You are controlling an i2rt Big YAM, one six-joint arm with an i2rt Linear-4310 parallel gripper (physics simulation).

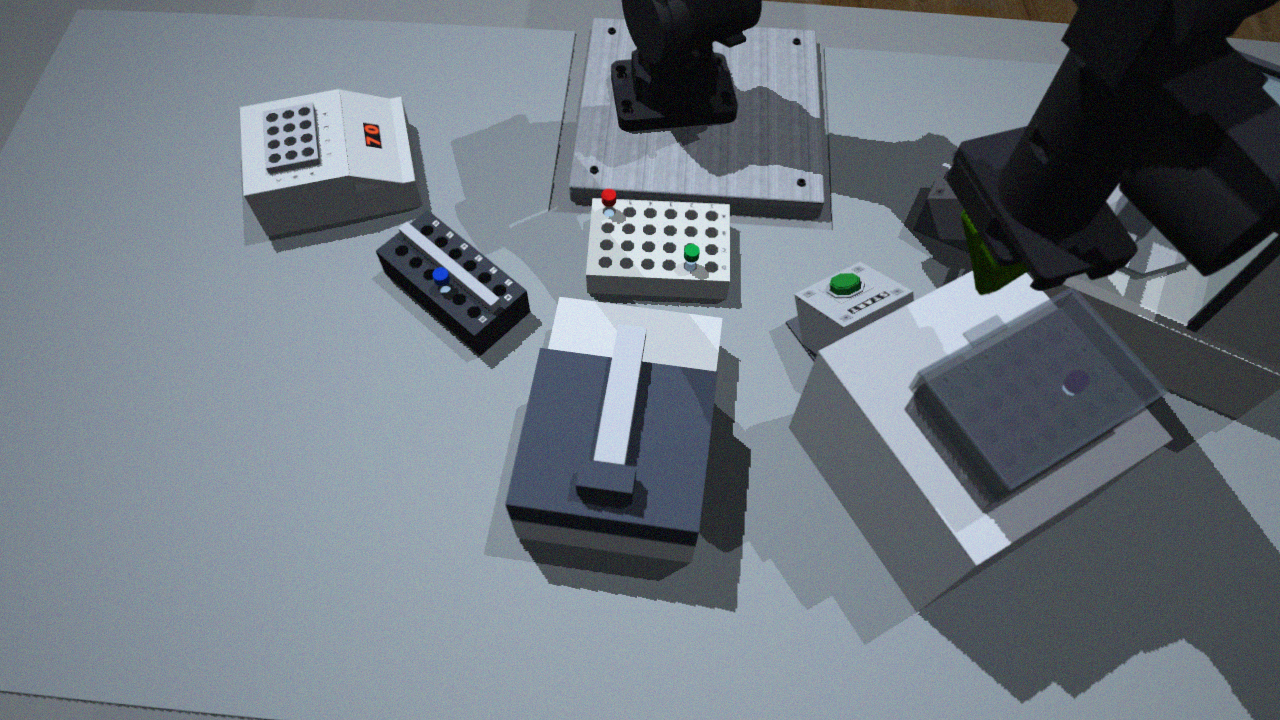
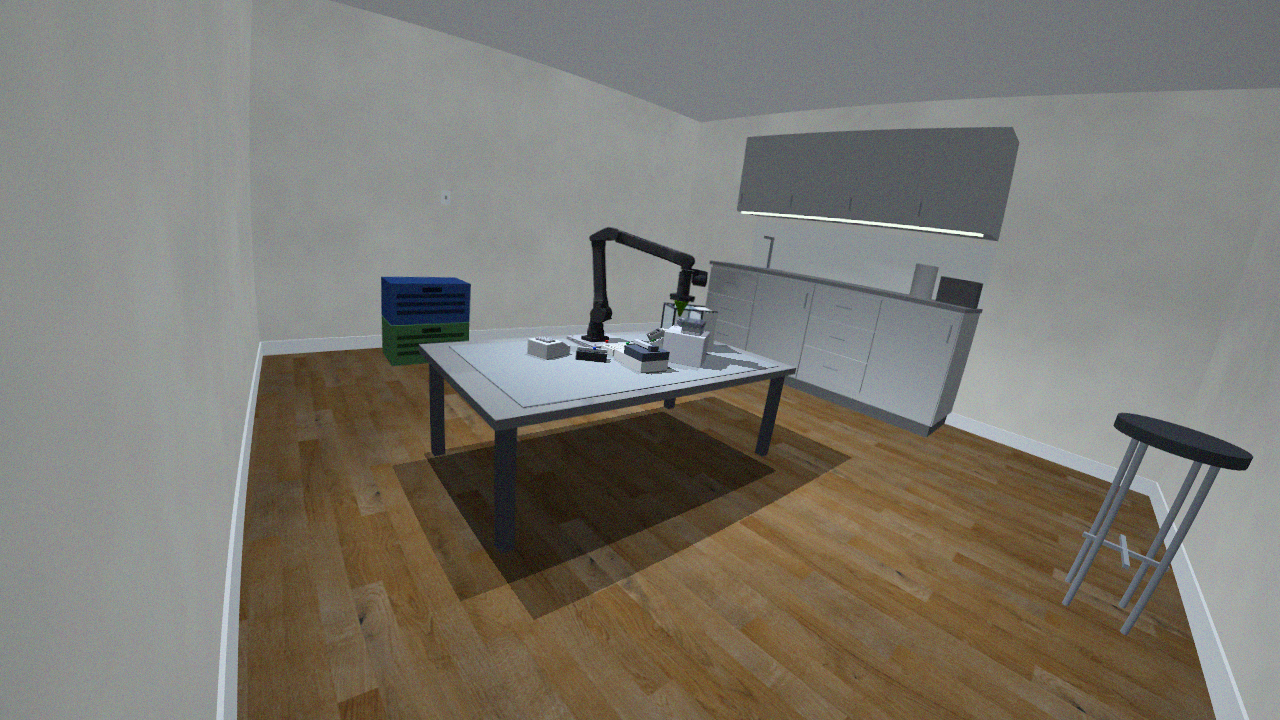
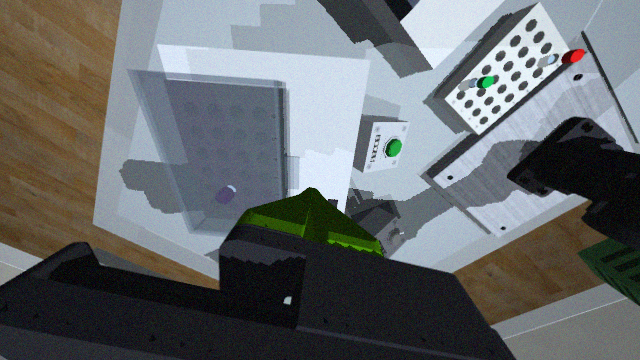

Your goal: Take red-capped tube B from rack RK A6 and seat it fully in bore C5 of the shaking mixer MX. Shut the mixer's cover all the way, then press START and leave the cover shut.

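Places are measured from the arm's base along level axes (x back, y right, z up), in centimetres.
Pixels of known places: gripper, fingertip midpoint: (image 1: pixel 986 289) (image 2: pixel 679 316) (image 3: pixel 310 194); arm's base, link origin: (image 1: pixel 672 96) (image 2: pixel 595 339) (image 3: pixel 551 158).
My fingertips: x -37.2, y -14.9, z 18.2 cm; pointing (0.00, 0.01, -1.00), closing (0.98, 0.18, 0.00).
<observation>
Ahead of a thing's pixels: the offset from my fingertips to its middle. "spot": to the spot under its first point.
Red-capped tube B @[dx +22.2, dy +23.1, dz -16.6 cm] (image 1: pixel 608 196) (image 3: pixel 573 56) stands upright in a corner hole of the white rack RK @[dx +18.6, dy +19.0, dz -18.2 cm] (image 1: pixel 657 287) (image 3: pixel 550 30). The shaking mixer MX @[dx -0.9, dy +0.3, dz -10.2 cm] (image 1: pixel 854 483) (image 2: pixel 687 347) (image 3: pixel 325 100) is the large white box. Its tinted cover @[dx -6.2, dy -1.9, dz -1.9 cm] (image 1: pixel 1029 402) (image 3: pixel 225 130) lies over the bore block and looks shut. A purple-looking cap (image 1: pixel 1075 382) (image 3: pixel 225 194) shows through it; the bore labels are unreadable. The green START button @[dx +9.5, dy +4.5, dz -13.3 cm] (image 1: pixel 844 283) (image 3: pixel 394 148) is on a small box beside the mixer. My gripper (image 1: pixel 989 284) (image 2: pixel 681 310) (image 3: pixel 310 194) is shut and empty, above the mixer's back edge.
A green-capped tube @[dx +15.3, dy +16.6, dz -16.6 cm] (image 1: pixel 691 252) (image 3: pixel 485 82) stands in the rack. A dark-lidded machine @[dx +1.0, dy +24.4, dz -14.6 cm] (image 1: pixel 563 420) is left of the mixer. A black rack @[spot: dx +10.6, dy +35.4, dz -17.6 cm] (image 1: pixel 483 338) and white display box @[dx +31.9, dy +48.9, dz -16.2 cm] (image 1: pixel 304 210) stand further left. A grey box @[dx +12.5, dy -21.3, dz -8.6 cm] (image 1: pixel 939 210) (image 3: pixel 390 236) is behind the mixer.
</observation>
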